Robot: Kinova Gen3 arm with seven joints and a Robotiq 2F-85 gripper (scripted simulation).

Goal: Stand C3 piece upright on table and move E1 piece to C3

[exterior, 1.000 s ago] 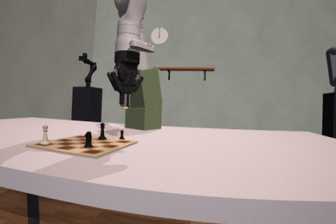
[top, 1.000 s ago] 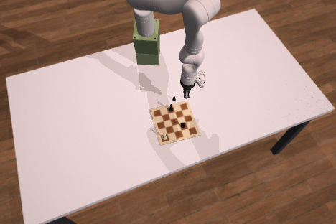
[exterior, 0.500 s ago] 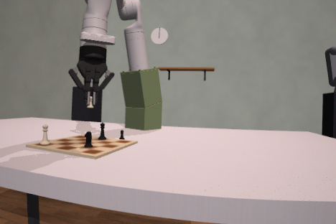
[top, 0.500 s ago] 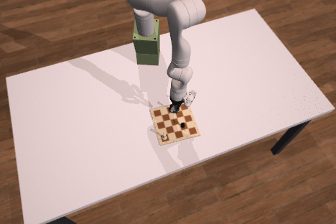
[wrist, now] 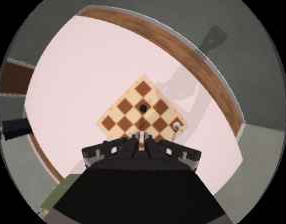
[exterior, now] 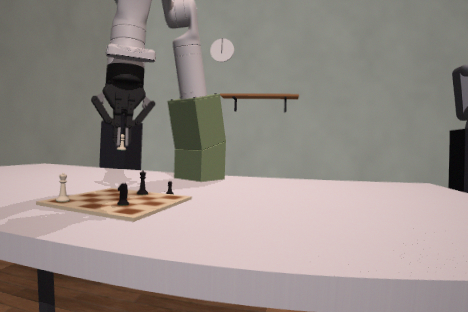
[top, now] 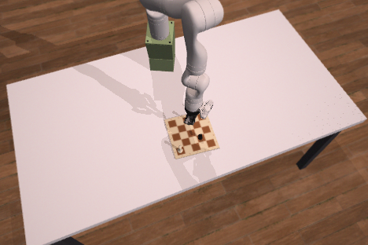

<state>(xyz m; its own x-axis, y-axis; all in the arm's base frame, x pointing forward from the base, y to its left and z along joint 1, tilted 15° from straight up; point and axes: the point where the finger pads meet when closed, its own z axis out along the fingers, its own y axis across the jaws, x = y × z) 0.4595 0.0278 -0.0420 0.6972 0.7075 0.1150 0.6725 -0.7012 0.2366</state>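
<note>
Now: hand 130 mm above the chessboard. Round my hand: white pawn (10 mm below); then black pawn (140 mm behind, 120 mm below, 40 mm to the left); then black piece (100 mm below, 80 mm behind).
</note>
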